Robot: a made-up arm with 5 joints.
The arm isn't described. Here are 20 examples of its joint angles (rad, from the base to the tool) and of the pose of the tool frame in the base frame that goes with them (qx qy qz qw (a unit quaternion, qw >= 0); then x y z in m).
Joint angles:
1: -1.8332 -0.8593 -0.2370 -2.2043 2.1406
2: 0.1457 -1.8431 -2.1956 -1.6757 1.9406
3: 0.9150 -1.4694 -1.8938 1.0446 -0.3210
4: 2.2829 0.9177 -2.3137 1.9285 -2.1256
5: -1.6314 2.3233 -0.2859 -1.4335 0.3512
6: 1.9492 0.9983 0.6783 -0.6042 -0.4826
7: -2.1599 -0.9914 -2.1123 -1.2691 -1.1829
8: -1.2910 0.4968 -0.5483 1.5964 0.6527
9: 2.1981 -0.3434 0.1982 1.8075 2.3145
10: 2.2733 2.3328 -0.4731 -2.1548 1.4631
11: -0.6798 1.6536 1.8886 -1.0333 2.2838
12: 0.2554 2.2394 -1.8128 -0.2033 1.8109
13: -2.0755 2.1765 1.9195 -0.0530 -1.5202
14: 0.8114 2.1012 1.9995 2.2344 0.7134
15: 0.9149 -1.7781 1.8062 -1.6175 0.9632
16: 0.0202 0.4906 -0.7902 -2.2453 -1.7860
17: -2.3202 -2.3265 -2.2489 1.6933 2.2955
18: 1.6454 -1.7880 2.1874 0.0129 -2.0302
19: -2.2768 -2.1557 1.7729 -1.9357 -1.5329
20: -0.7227 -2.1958 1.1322 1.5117 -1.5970
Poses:
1: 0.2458 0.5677 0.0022 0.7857 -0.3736 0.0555 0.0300
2: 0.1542 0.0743 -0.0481 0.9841 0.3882 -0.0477 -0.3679
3: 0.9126 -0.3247 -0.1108 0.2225 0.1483 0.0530 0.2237
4: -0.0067 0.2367 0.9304 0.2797 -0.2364 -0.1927 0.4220
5: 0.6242 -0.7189 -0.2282 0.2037 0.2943 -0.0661 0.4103
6: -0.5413 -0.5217 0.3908 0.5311 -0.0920 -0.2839 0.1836
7: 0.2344 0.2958 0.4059 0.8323 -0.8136 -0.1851 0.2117
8: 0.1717 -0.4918 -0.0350 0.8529 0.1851 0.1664 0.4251
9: -0.8783 -0.0225 -0.4080 0.2483 0.0194 0.0750 0.4069
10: -0.6067 -0.5141 -0.5855 0.1577 -0.4127 -0.3409 0.2636
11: 0.7176 0.6375 -0.0769 0.2696 0.4345 0.5533 0.4129
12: 0.7028 -0.1120 -0.5245 0.4674 0.3705 0.5714 0.0951
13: 0.3860 -0.5251 0.0852 0.7537 0.4567 -0.0991 -0.2305
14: 0.0591 -0.4706 -0.1307 0.8706 -0.2296 0.7853 -0.0014
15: -0.0473 0.1006 -0.9581 0.2641 0.3723 -0.3401 -0.4357
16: 0.3666 0.8622 0.3316 0.1106 0.3754 -0.2191 0.5866
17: 0.8973 -0.2868 0.2785 0.1870 -0.2897 -0.1442 -0.1808
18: -0.6359 0.1991 0.6217 0.4118 0.3855 -0.0843 0.0114
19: -0.0641 -0.3553 -0.8195 0.4450 0.1360 0.1221 -0.5443
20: 0.5203 0.8009 0.2879 0.0708 0.1092 -0.3847 -0.1725
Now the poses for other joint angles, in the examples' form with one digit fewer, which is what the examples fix.
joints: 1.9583 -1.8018 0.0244 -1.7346 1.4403
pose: -0.033 -0.006 -0.990 0.140 0.031 -0.064 -0.341
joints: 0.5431 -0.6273 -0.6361 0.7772 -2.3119
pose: 0.396 0.563 -0.546 0.478 0.291 0.098 0.402
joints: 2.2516 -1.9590 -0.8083 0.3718 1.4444
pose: 0.885 0.078 0.425 0.170 -0.191 0.086 0.013
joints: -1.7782 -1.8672 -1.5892 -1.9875 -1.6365
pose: 0.024 -0.251 0.602 0.758 -0.261 -0.445 -0.502
